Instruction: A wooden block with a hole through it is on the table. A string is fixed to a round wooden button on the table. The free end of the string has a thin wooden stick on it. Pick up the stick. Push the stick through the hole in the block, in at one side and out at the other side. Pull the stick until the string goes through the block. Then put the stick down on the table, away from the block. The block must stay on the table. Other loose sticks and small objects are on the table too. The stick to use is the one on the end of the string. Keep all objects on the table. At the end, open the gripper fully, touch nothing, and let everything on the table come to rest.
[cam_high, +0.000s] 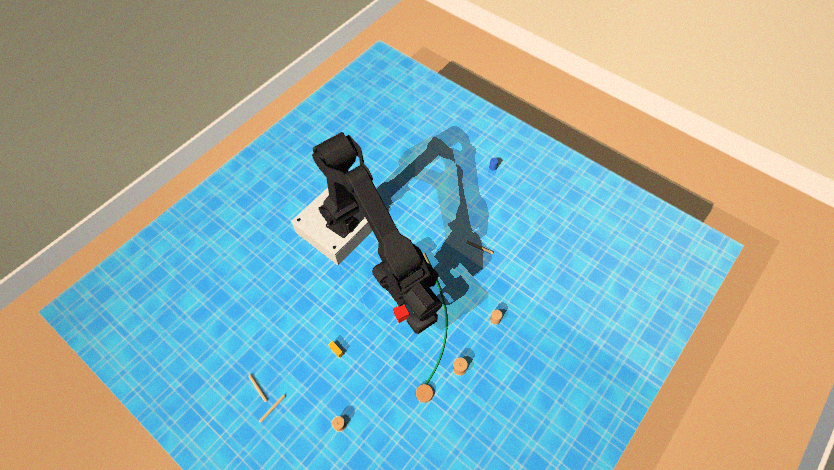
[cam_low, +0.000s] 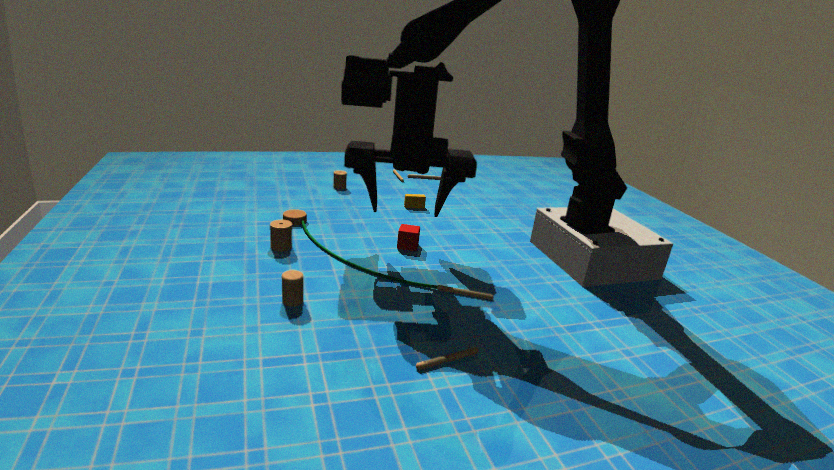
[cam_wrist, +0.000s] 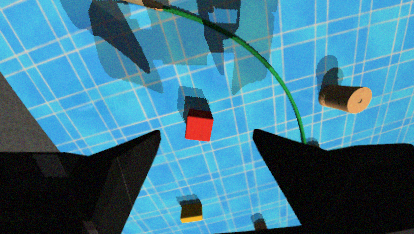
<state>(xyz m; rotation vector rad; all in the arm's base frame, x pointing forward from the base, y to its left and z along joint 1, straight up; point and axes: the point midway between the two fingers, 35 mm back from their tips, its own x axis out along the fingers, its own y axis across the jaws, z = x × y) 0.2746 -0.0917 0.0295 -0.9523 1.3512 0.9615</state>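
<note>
Now: the small red block 10 mm behind my gripper tip and 40 mm below it. From my gripper tip the other things lie so: round wooden button: 150 mm ahead, 130 mm to the right, 50 mm below; yellow block: 80 mm behind, 170 mm to the right, 50 mm below; small wooden cylinder: 180 mm ahead, 30 mm to the right, 40 mm below.
</note>
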